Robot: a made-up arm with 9 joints. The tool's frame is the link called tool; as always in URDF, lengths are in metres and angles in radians. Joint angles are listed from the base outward.
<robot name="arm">
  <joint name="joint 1" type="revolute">
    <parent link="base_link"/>
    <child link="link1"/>
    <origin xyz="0 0 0.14" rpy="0 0 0"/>
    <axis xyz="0 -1 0"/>
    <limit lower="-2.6" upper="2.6"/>
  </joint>
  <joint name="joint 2" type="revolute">
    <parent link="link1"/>
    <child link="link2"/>
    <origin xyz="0.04 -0.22 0.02" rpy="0 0 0"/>
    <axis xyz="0 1 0"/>
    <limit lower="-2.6" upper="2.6"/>
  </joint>
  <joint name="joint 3" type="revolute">
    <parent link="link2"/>
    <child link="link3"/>
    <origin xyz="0.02 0.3 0.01" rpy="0 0 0"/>
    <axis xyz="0 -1 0"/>
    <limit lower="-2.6" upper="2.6"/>
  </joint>
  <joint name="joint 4" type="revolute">
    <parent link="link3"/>
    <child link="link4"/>
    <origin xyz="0 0.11 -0.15" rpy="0 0 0"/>
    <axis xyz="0 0 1"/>
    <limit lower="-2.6" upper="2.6"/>
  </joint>
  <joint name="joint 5" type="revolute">
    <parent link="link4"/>
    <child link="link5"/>
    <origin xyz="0.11 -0.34 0.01" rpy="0 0 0"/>
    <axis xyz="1 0 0"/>
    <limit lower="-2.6" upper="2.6"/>
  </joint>
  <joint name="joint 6" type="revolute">
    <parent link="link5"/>
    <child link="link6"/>
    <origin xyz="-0.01 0.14 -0.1" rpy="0 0 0"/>
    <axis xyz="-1 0 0"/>
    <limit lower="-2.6" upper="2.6"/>
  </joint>
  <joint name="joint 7" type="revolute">
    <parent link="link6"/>
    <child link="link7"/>
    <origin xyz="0.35 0.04 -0.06" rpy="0 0 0"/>
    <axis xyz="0 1 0"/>
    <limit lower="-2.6" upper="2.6"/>
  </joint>
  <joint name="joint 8" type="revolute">
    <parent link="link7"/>
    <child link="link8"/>
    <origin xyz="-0.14 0.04 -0.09" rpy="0 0 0"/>
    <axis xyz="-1 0 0"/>
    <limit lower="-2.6" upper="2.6"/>
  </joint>
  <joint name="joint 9" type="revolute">
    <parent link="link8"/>
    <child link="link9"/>
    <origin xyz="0 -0.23 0.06" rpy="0 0 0"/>
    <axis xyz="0 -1 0"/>
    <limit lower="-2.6" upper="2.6"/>
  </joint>
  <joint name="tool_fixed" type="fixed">
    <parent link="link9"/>
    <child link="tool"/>
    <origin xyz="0.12 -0.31 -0.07" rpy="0 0 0"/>
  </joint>
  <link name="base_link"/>
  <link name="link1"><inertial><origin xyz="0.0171 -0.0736 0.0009"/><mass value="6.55"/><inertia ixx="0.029" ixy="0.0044" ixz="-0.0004" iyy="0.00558" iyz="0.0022" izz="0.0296"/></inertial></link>
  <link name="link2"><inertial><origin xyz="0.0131 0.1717 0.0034"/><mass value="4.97"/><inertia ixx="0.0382" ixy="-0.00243" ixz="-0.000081" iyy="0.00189" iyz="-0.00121" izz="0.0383"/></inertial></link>
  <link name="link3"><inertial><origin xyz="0.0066 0.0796 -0.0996"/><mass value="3.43"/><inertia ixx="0.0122" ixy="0" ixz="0" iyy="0.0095" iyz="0.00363" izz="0.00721"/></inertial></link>
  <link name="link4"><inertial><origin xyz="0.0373 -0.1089 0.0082"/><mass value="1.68"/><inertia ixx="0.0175" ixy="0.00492" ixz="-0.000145" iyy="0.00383" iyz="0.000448" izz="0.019"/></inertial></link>
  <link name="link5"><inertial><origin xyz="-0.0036 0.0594 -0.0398"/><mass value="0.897"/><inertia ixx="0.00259" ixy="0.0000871" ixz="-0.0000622" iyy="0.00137" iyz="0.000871" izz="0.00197"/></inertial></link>
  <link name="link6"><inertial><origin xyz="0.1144 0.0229 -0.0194"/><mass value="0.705"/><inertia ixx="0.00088" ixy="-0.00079" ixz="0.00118" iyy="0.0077" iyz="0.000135" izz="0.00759"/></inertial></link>
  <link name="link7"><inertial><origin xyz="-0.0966 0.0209 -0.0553"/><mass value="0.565"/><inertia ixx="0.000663" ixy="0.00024" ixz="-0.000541" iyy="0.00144" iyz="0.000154" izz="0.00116"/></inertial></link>
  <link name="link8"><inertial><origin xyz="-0.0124 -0.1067 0.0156"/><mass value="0.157"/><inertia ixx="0.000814" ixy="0" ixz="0" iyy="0.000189" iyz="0.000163" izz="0.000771"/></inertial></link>
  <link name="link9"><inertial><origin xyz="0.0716 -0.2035 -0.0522"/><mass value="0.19"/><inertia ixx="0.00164" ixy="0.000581" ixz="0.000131" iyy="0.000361" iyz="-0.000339" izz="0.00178"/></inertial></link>
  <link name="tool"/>
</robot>
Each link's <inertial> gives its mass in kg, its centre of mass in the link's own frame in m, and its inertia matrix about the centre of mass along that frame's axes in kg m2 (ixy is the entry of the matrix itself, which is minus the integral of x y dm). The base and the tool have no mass. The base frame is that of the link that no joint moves.
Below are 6 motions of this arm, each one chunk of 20 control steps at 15 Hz.
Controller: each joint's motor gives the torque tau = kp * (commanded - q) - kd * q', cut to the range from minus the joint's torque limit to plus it. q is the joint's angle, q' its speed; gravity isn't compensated. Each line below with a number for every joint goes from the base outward.
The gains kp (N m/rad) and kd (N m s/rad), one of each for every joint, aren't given. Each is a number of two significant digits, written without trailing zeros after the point. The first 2 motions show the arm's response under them.
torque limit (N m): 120 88 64 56 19 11 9.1 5.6 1.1
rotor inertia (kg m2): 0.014 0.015 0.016 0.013 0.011 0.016 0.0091 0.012 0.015
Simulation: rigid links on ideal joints. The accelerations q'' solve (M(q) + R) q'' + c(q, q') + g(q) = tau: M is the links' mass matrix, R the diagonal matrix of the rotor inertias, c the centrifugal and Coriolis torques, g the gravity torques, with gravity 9.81 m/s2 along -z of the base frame. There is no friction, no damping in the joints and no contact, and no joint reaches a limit. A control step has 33 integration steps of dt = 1/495 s. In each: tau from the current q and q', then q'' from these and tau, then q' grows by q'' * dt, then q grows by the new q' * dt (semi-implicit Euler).
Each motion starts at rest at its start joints. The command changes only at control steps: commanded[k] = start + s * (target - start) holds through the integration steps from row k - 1 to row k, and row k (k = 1, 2, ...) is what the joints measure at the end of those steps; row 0 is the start. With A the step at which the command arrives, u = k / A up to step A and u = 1 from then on. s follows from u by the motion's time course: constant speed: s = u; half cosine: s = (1 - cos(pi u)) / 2; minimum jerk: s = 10 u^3 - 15 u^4 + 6 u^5; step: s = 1 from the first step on.
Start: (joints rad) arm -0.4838 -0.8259 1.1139 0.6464 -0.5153 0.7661 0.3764 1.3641 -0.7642
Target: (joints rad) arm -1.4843 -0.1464 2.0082 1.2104 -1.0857 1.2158 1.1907 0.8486 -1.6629
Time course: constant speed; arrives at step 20
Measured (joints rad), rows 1 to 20:
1: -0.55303 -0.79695 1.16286 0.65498 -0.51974 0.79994 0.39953 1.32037 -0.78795
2: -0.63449 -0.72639 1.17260 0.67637 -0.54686 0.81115 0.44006 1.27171 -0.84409
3: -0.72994 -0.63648 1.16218 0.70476 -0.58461 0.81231 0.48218 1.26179 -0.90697
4: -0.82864 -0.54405 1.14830 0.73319 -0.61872 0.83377 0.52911 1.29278 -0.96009
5: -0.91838 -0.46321 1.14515 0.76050 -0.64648 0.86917 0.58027 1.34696 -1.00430
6: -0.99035 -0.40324 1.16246 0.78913 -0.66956 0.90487 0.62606 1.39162 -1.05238
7: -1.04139 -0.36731 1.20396 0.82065 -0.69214 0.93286 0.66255 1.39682 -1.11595
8: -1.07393 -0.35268 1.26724 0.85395 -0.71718 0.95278 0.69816 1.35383 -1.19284
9: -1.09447 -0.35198 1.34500 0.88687 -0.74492 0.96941 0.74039 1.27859 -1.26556
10: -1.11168 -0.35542 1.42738 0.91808 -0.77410 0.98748 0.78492 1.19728 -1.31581
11: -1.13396 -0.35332 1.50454 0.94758 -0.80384 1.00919 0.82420 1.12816 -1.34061
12: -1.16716 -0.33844 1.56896 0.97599 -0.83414 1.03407 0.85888 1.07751 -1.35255
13: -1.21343 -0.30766 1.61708 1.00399 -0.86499 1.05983 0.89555 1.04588 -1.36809
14: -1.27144 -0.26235 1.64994 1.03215 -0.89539 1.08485 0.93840 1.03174 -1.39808
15: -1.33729 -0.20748 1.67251 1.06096 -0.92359 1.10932 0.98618 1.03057 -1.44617
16: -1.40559 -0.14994 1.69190 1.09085 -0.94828 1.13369 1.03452 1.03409 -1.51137
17: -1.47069 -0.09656 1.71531 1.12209 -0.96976 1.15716 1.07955 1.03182 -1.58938
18: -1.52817 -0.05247 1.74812 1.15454 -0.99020 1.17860 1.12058 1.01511 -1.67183
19: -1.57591 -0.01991 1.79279 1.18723 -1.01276 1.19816 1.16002 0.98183 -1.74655
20: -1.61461 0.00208 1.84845 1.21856 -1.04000 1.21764 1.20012 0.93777 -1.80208
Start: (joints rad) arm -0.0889 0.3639 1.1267 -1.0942 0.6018 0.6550 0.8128 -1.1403 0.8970
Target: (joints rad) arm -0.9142 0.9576 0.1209 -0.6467 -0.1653 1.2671 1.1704 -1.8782 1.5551
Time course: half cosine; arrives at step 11
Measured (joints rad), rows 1 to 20:
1: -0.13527 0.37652 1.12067 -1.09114 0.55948 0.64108 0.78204 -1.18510 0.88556
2: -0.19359 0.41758 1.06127 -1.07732 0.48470 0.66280 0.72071 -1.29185 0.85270
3: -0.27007 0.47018 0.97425 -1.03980 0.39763 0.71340 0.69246 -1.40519 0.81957
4: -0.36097 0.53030 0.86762 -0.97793 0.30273 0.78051 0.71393 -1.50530 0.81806
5: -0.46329 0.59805 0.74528 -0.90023 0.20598 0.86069 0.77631 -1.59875 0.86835
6: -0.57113 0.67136 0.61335 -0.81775 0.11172 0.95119 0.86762 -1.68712 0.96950
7: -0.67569 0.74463 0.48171 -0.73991 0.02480 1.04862 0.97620 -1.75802 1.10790
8: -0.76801 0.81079 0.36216 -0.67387 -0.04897 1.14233 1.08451 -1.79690 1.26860
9: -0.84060 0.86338 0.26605 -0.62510 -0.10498 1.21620 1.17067 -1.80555 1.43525
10: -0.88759 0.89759 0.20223 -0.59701 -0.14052 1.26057 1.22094 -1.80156 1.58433
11: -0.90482 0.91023 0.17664 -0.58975 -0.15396 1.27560 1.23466 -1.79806 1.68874
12: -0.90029 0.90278 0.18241 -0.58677 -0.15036 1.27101 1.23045 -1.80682 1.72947
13: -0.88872 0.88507 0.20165 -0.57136 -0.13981 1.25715 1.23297 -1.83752 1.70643
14: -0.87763 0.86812 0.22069 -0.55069 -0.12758 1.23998 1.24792 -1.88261 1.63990
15: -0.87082 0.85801 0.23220 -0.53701 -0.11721 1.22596 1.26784 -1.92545 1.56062
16: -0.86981 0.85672 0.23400 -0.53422 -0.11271 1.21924 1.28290 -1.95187 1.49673
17: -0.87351 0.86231 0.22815 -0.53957 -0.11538 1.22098 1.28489 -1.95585 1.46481
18: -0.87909 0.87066 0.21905 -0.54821 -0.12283 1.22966 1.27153 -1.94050 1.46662
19: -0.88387 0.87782 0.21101 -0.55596 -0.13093 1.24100 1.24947 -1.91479 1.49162
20: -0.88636 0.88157 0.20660 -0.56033 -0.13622 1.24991 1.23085 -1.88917 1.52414
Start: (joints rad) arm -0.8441 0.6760 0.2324 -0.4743 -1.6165 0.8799 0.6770 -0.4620 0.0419
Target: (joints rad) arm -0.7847 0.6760 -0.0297 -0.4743 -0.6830 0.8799 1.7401 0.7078 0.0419
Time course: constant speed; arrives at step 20
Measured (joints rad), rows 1 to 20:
1: -0.84696 0.65037 0.25391 -0.45898 -1.57444 0.87505 0.70576 -0.40974 0.05015
2: -0.82873 0.62253 0.27317 -0.40434 -1.49952 0.86573 0.79772 -0.32337 0.06939
3: -0.81217 0.60084 0.28487 -0.34030 -1.43023 0.86783 0.90185 -0.22870 0.08977
4: -0.80004 0.58775 0.28633 -0.29981 -1.37933 0.88257 0.97833 -0.12874 0.11239
5: -0.79552 0.58622 0.27510 -0.29267 -1.34132 0.89632 1.03024 -0.04040 0.13880
6: -0.79925 0.59594 0.25189 -0.31076 -1.30430 0.89861 1.07234 0.02391 0.16293
7: -0.80673 0.61096 0.22273 -0.34047 -1.26301 0.89138 1.11302 0.06865 0.17574
8: -0.81166 0.62293 0.19623 -0.36908 -1.22074 0.88414 1.15331 0.10614 0.17269
9: -0.81092 0.62689 0.17812 -0.38657 -1.17941 0.88315 1.19615 0.14633 0.15602
10: -0.80534 0.62331 0.16853 -0.38845 -1.13554 0.88661 1.24769 0.19504 0.13230
11: -0.79715 0.61546 0.16402 -0.37774 -1.08673 0.88913 1.30878 0.25411 0.10960
12: -0.78848 0.60687 0.16052 -0.36244 -1.03499 0.88806 1.37327 0.31999 0.09479
13: -0.78119 0.60047 0.15466 -0.35041 -0.98386 0.88470 1.43442 0.38562 0.09068
14: -0.77658 0.59811 0.14436 -0.34582 -0.93565 0.88171 1.48927 0.44578 0.09487
15: -0.77488 0.59998 0.12942 -0.34862 -0.89074 0.88080 1.53845 0.50054 0.10173
16: -0.77509 0.60457 0.11141 -0.35601 -0.84811 0.88198 1.58432 0.55367 0.10618
17: -0.77551 0.60948 0.09292 -0.36442 -0.80607 0.88387 1.62968 0.60846 0.10620
18: -0.77466 0.61257 0.07633 -0.37081 -0.76291 0.88477 1.67697 0.66524 0.10263
19: -0.77190 0.61287 0.06277 -0.37354 -0.71760 0.88380 1.72743 0.72216 0.09741
20: -0.76745 0.61071 0.05198 -0.37267 -0.67018 0.88139 1.78048 0.77744 0.09179

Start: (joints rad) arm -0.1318 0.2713 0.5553 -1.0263 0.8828 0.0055 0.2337 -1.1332 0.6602
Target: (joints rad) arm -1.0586 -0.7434 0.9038 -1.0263 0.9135 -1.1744 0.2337 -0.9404 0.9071
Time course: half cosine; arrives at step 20
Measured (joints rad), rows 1 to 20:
1: -0.16939 0.26661 0.57166 -1.02929 0.84020 0.00068 0.22313 -1.15835 0.65267
2: -0.19862 0.26039 0.56862 -1.03006 0.78520 0.03295 0.19177 -1.16913 0.63769
3: -0.23279 0.23901 0.57074 -1.03383 0.74886 0.06200 0.16641 -1.11577 0.64546
4: -0.27339 0.20235 0.58061 -1.04060 0.73028 0.05589 0.16461 -1.04116 0.69419
5: -0.32145 0.15347 0.59601 -1.04560 0.72889 0.00575 0.18172 -0.99259 0.77139
6: -0.37602 0.09362 0.61660 -1.04669 0.73960 -0.08217 0.20025 -0.98438 0.84517
7: -0.43537 0.02381 0.64241 -1.04431 0.75502 -0.19087 0.20728 -1.00367 0.88650
8: -0.49874 -0.05306 0.67153 -1.04049 0.77040 -0.30436 0.20458 -1.02660 0.88536
9: -0.56628 -0.13279 0.70075 -1.03813 0.78429 -0.41383 0.20317 -1.03514 0.85371
10: -0.63785 -0.21174 0.72764 -1.03921 0.79561 -0.51610 0.21225 -1.02460 0.81640
11: -0.71188 -0.28809 0.75170 -1.04343 0.80284 -0.61012 0.23210 -0.99923 0.79703
12: -0.78534 -0.36147 0.77394 -1.04887 0.80541 -0.69561 0.25488 -0.96546 0.80779
13: -0.85487 -0.43173 0.79545 -1.05357 0.80460 -0.77352 0.27170 -0.92937 0.84720
14: -0.91802 -0.49790 0.81650 -1.05659 0.80306 -0.84587 0.27956 -0.89672 0.90359
15: -0.97337 -0.55818 0.83636 -1.05812 0.80357 -0.91441 0.28212 -0.87228 0.96094
16: -1.02020 -0.61050 0.85397 -1.05896 0.80771 -0.97917 0.28485 -0.85847 1.00508
17: -1.05783 -0.65317 0.86849 -1.05991 0.81522 -1.03789 0.29000 -0.85465 1.02833
18: -1.08551 -0.68499 0.87943 -1.06128 0.82438 -1.08649 0.29625 -0.85787 1.03065
19: -1.10254 -0.70516 0.88651 -1.06278 0.83296 -1.12046 0.30140 -0.86445 1.01756
20: -1.10856 -0.71308 0.88944 -1.06392 0.83913 -1.13631 0.30432 -0.87139 0.99702

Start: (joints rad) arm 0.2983 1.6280 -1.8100 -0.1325 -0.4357 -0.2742 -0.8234 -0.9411 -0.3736
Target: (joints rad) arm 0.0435 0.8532 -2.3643 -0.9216 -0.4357 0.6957 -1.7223 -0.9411 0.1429
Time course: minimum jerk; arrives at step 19
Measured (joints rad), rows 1 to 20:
1: 0.28107 1.61433 -1.78890 -0.14303 -0.41307 -0.26686 -0.81812 -0.92392 -0.36754
2: 0.28627 1.59607 -1.77855 -0.14806 -0.39653 -0.26412 -0.81851 -0.88908 -0.34848
3: 0.29157 1.56834 -1.77473 -0.14984 -0.38806 -0.25086 -0.85087 -0.87729 -0.32131
4: 0.29266 1.52963 -1.77945 -0.16009 -0.38006 -0.22448 -0.91547 -0.89656 -0.28912
5: 0.28810 1.48046 -1.79474 -0.18298 -0.37127 -0.18520 -0.99711 -0.93091 -0.25522
6: 0.27689 1.42279 -1.82198 -0.21936 -0.36256 -0.12912 -1.08532 -0.96117 -0.22221
7: 0.25861 1.35941 -1.86168 -0.26949 -0.35784 -0.05182 -1.17637 -0.97663 -0.18937
8: 0.23347 1.29341 -1.91324 -0.33342 -0.36193 0.04890 -1.26765 -0.97457 -0.15309
9: 0.20213 1.22802 -1.97513 -0.41060 -0.37688 0.16986 -1.35411 -0.95558 -0.10906
10: 0.16544 1.16659 -2.04527 -0.49912 -0.39979 0.30027 -1.42912 -0.92319 -0.05466
11: 0.12427 1.11255 -2.12135 -0.59483 -0.42378 0.42361 -1.48829 -0.88625 0.00910
12: 0.08018 1.06825 -2.19997 -0.69187 -0.44237 0.52499 -1.53247 -0.85762 0.07604
13: 0.03642 1.03351 -2.27539 -0.78417 -0.45451 0.60162 -1.56595 -0.84543 0.13562
14: -0.00243 1.00612 -2.34066 -0.86583 -0.46424 0.66411 -1.59237 -0.84468 0.17838
15: -0.03257 0.98425 -2.39088 -0.93120 -0.47437 0.72157 -1.61482 -0.84263 0.20300
16: -0.05247 0.96732 -2.42442 -0.97611 -0.48286 0.76985 -1.63590 -0.83345 0.21667
17: -0.06230 0.95483 -2.44191 -0.99927 -0.48583 0.79855 -1.65590 -0.82318 0.22789
18: -0.06291 0.94501 -2.44514 -1.00316 -0.48183 0.80406 -1.67329 -0.82105 0.23928
19: -0.05603 0.93483 -2.43738 -0.99328 -0.47190 0.79290 -1.68805 -0.83004 0.24710
20: -0.04478 0.92168 -2.42366 -0.97614 -0.45799 0.77640 -1.70367 -0.84620 0.24661

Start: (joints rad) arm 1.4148 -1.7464 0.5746 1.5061 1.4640 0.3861 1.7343 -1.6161 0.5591
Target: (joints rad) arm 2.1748 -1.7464 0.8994 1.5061 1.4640 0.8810 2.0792 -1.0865 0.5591
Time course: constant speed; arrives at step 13
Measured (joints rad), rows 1 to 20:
1: 1.47751 -1.75131 0.59328 1.49564 1.48170 0.40004 1.75885 -1.58149 0.55660
2: 1.57546 -1.79147 0.65754 1.47138 1.53166 0.41942 1.82510 -1.51261 0.56286
3: 1.67766 -1.83883 0.73043 1.44580 1.58953 0.44122 1.91675 -1.45445 0.58275
4: 1.76126 -1.86822 0.78580 1.43288 1.61848 0.48126 1.99533 -1.43127 0.60204
5: 1.82055 -1.86929 0.81331 1.43861 1.60516 0.54164 2.02706 -1.43242 0.60119
6: 1.86151 -1.84680 0.81712 1.45441 1.56915 0.60032 2.01759 -1.42571 0.57306
7: 1.89578 -1.81534 0.81121 1.46586 1.53788 0.63952 1.99489 -1.38022 0.53429
8: 1.93568 -1.79047 0.81114 1.46651 1.52646 0.66008 1.98341 -1.29483 0.51589
9: 1.98791 -1.78020 0.82540 1.45961 1.53367 0.67538 1.99477 -1.19778 0.53747
10: 2.05079 -1.78281 0.85281 1.45129 1.54874 0.69937 2.02735 -1.11911 0.59219
11: 2.11760 -1.79091 0.88615 1.44597 1.55977 0.73839 2.07045 -1.07065 0.65425
12: 2.18181 -1.79669 0.91756 1.44559 1.55963 0.78916 2.11036 -1.04628 0.69678
13: 2.24002 -1.79552 0.94221 1.44941 1.54882 0.84248 2.13813 -1.03088 0.70538
14: 2.25372 -1.80721 0.95704 1.45683 1.53824 0.86830 2.15307 -1.04220 0.68371
15: 2.24968 -1.80187 0.95269 1.46225 1.52901 0.87050 2.14886 -1.06704 0.64011
16: 2.23649 -1.78491 0.93601 1.46115 1.52355 0.86011 2.12920 -1.07064 0.59275
17: 2.22348 -1.76834 0.91906 1.45611 1.52493 0.83992 2.10668 -1.04592 0.56585
18: 2.21722 -1.76042 0.91048 1.45157 1.53128 0.81976 2.09239 -1.01007 0.57372
19: 2.21890 -1.76249 0.91206 1.44986 1.53758 0.81133 2.09082 -0.98601 0.61022
20: 2.22547 -1.77076 0.92022 1.45078 1.54020 0.81773 2.10041 -0.98508 0.65357

